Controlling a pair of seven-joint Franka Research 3 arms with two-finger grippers.
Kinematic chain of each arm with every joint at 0, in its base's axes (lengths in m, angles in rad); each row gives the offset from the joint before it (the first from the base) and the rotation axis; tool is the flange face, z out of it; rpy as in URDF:
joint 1: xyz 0 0 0.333 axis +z
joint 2: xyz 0 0 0 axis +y
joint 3: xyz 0 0 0.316 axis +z
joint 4: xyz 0.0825 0 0 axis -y
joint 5: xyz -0.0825 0 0.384 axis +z
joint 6: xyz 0 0 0 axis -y
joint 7: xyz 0.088 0 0 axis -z
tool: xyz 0 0 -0.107 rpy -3.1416 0 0
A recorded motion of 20 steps. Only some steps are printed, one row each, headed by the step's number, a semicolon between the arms.
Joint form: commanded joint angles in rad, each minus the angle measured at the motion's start. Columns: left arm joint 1, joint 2, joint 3, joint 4, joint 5, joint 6, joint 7; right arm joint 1, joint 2, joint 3, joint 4, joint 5, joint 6, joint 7.
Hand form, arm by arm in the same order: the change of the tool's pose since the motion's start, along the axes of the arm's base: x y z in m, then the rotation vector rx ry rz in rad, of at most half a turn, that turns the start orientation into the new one. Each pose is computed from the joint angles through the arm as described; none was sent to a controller.
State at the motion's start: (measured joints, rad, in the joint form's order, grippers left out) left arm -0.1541 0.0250 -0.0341 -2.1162 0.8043 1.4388 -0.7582; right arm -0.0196 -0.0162 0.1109 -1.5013 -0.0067 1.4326 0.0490
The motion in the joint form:
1: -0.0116 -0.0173 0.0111 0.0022 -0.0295 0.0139 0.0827; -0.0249 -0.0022 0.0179 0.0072 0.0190 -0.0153 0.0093
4: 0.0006 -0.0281 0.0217 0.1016 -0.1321 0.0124 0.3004; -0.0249 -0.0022 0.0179 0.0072 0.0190 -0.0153 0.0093
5: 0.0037 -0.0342 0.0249 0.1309 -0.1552 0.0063 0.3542; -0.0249 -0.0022 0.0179 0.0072 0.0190 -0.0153 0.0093
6: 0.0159 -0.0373 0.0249 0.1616 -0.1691 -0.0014 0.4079; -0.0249 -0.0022 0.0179 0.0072 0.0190 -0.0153 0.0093
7: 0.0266 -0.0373 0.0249 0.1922 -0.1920 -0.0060 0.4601; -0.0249 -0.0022 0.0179 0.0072 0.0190 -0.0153 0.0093
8: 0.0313 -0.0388 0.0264 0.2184 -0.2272 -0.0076 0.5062; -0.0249 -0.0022 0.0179 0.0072 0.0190 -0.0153 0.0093
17: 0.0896 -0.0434 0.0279 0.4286 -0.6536 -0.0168 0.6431; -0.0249 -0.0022 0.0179 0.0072 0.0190 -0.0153 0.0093
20: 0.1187 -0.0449 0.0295 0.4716 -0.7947 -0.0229 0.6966; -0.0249 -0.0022 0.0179 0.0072 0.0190 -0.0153 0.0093
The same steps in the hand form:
1: -0.0008 -0.0034 0.0068 -0.0623 0.0414 -0.0367; -0.0023 -0.0015 0.0032 0.0172 0.0075 -0.0145
4: 0.0147 -0.0040 0.0450 -0.2422 0.1071 -0.0963; -0.0023 -0.0015 0.0032 0.0172 0.0075 -0.0145
5: 0.0180 -0.0032 0.0586 -0.2836 0.1163 -0.1140; -0.0023 -0.0015 0.0032 0.0172 0.0075 -0.0145
6: 0.0217 0.0013 0.0720 -0.3159 0.1259 -0.1296; -0.0023 -0.0015 0.0032 0.0172 0.0075 -0.0145
7: 0.0255 0.0042 0.0834 -0.3563 0.1351 -0.1464; -0.0023 -0.0015 0.0032 0.0172 0.0075 -0.0145
8: 0.0281 0.0036 0.0931 -0.4065 0.1403 -0.1642; -0.0023 -0.0015 0.0032 0.0172 0.0075 -0.0145
17: 0.0430 -0.0137 0.1702 -0.8708 -0.0120 -0.1913; -0.0023 -0.0015 0.0032 0.0172 0.0075 -0.0145
20: 0.0445 -0.0143 0.1887 -1.0224 -0.0467 -0.2131; -0.0023 -0.0015 0.0032 0.0172 0.0075 -0.0145

